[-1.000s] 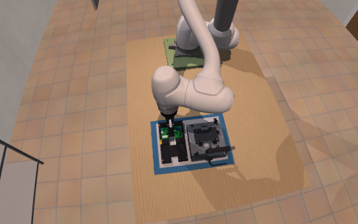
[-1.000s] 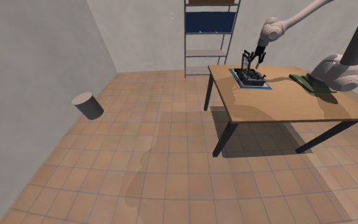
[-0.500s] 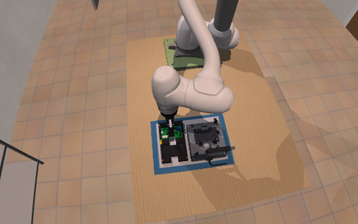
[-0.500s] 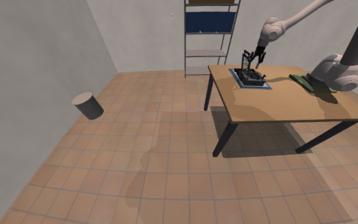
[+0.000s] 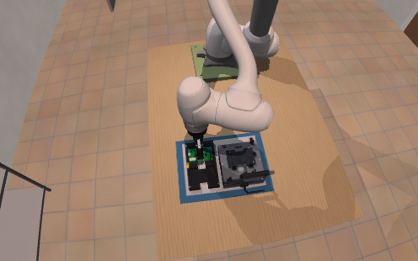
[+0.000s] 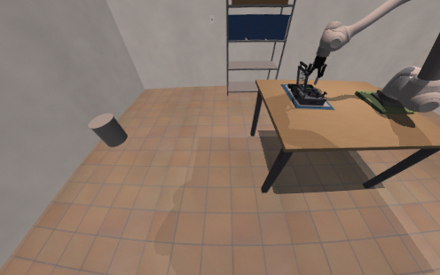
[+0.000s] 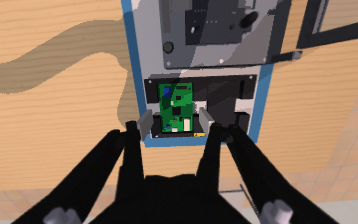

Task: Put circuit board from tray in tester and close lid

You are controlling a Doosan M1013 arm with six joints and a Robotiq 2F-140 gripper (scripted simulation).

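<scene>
The green circuit board is 60 mm below my hand. Round my hand: tester lid (190 mm to the left, 160 mm ahead, 100 mm above); pin plate (180 mm to the left, 40 mm ahead, 10 mm below).
</scene>
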